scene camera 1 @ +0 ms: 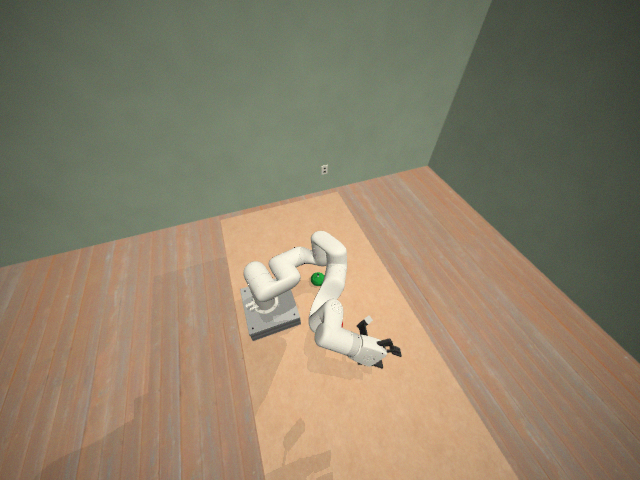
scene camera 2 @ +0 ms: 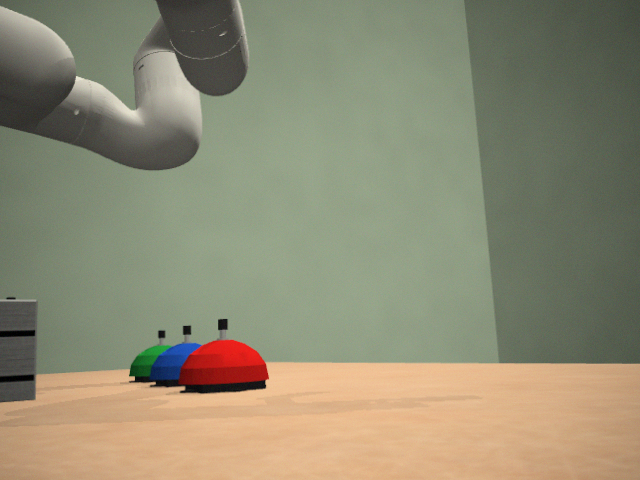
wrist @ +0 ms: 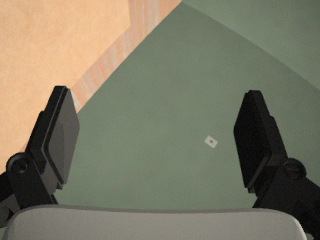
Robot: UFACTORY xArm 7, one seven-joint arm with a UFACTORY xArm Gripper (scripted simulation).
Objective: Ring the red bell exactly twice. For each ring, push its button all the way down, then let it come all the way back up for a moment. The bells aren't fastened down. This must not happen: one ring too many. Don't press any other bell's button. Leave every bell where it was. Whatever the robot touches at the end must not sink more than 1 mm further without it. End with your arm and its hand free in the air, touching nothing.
Path:
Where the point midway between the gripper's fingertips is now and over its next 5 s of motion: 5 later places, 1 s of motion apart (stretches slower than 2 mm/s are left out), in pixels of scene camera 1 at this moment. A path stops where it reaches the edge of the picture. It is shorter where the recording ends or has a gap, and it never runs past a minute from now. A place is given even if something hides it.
My gripper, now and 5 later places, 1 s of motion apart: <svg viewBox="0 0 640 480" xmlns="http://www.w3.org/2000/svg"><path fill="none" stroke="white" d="M391 358L374 333L355 319L340 314L335 312L335 314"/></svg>

